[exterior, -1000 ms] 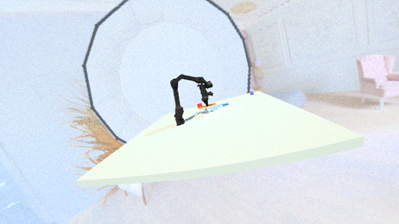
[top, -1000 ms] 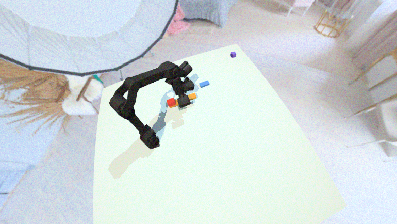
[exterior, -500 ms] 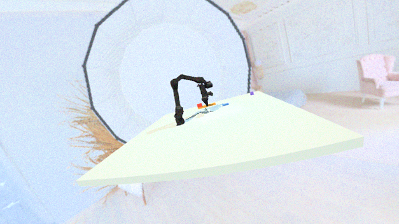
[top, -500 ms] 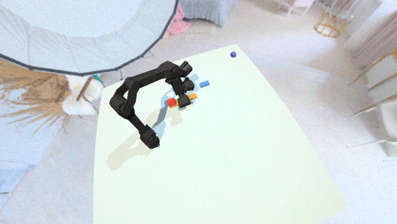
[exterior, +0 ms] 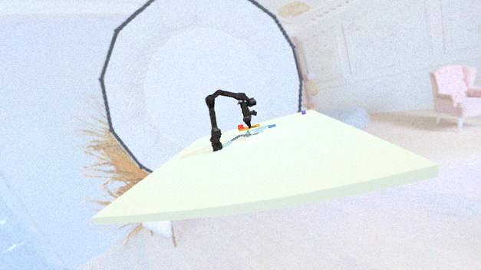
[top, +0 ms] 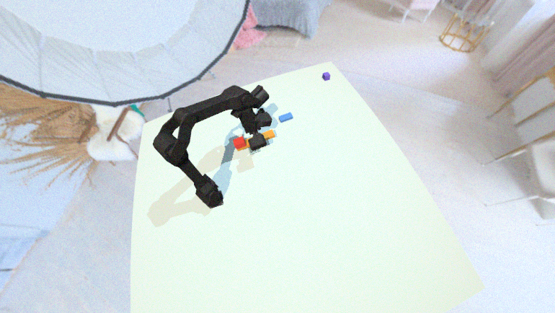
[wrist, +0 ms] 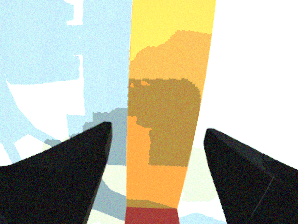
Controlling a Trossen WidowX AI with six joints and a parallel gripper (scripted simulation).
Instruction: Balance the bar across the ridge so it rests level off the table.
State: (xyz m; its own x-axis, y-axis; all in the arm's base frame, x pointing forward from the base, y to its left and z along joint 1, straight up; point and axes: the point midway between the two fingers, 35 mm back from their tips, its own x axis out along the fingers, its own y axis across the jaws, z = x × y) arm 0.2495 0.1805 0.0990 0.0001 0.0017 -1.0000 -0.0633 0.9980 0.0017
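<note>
Now: gripper tip 30 mm past the grey-green ridge and 10 mm above it. From my gripper tip the other things lie so: blue block (170 mm ahead, 120 mm to the left, 60 mm below); purple cube (490 mm ahead, 320 mm to the left, 50 mm below).
</note>
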